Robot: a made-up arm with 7 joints.
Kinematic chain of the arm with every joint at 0, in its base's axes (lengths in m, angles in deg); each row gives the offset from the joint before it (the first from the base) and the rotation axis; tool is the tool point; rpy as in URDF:
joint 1: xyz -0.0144 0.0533 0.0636 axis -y
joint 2: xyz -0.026 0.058 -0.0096 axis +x
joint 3: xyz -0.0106 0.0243 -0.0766 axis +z
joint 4: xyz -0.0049 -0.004 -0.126 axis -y
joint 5: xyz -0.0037 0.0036 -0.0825 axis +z
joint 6: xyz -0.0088 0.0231 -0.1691 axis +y
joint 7: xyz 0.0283 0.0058 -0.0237 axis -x
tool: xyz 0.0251 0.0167 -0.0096 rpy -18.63 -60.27 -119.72
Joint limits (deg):
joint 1: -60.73..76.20
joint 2: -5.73..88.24
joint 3: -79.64..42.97
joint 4: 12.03..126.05
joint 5: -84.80..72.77
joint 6: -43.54..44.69
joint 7: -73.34..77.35
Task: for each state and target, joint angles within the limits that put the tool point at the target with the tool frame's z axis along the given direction. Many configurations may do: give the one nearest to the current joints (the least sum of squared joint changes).
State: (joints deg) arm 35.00 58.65 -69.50 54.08 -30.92 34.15 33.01
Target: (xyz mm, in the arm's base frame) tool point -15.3 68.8 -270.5 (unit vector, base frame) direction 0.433 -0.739 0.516
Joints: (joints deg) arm -6.93 48.61 -79.64 86.54 -25.25 17.50 29.22
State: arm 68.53 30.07 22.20 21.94 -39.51 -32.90 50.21
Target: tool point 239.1 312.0 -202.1 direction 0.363 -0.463 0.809
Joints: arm 23.18 30.86 3.21 29.35 -56.22 -43.54 54.72
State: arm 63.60 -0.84 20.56 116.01 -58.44 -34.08 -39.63
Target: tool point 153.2 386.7 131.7 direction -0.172 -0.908 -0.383
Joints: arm 56.57 32.21 42.97 70.77 -53.62 -24.78 -56.33
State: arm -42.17 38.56 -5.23 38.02 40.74 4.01 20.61
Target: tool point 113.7 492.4 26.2 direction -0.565 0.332 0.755
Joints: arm -23.72 58.15 35.48 68.01 51.63 -11.96 27.40
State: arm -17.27 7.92 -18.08 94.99 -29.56 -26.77 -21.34
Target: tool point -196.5 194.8 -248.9 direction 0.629 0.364 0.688
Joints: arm -60.73 16.67 -18.03 51.02 -7.44 -38.18 -4.80
